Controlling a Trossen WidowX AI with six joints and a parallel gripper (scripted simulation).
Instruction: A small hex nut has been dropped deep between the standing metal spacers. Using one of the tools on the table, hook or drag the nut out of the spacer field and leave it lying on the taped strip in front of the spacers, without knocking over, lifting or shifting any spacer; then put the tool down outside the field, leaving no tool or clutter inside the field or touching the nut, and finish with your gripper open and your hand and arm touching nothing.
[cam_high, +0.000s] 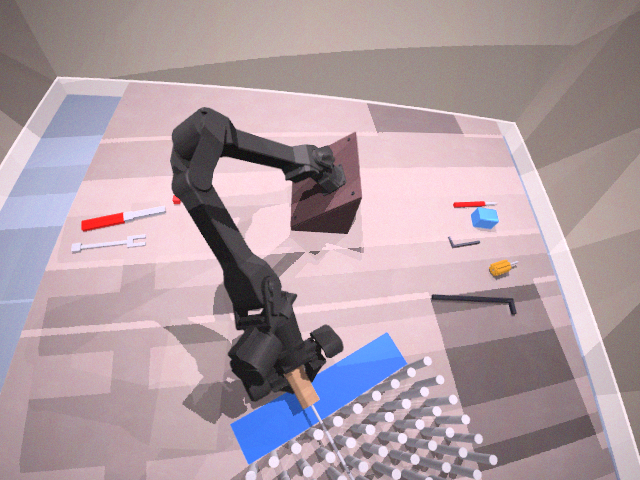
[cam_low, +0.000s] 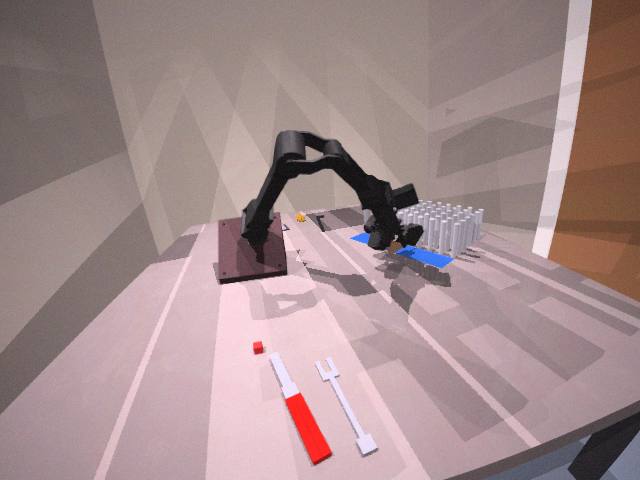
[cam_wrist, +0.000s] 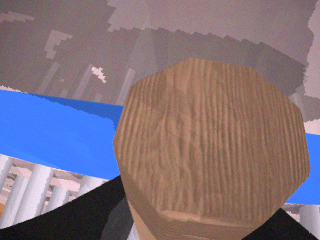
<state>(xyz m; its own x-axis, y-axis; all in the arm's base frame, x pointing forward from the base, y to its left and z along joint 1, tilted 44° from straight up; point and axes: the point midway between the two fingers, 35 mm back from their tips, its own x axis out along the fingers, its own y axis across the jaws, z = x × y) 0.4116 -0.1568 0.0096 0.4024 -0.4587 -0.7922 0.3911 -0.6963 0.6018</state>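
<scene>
Right now the blue taped strip is 50 mm to the left of my gripper tip, 30 mm below it and 20 mm ahead of it. Round my gripper tip: white fork tool: 420 mm to the right, 350 mm behind, 20 mm below; then short hex key: 460 mm to the left, 310 mm behind, 30 mm below; then red cube: 470 mm behind, 270 mm to the right, 20 mm below.
</scene>
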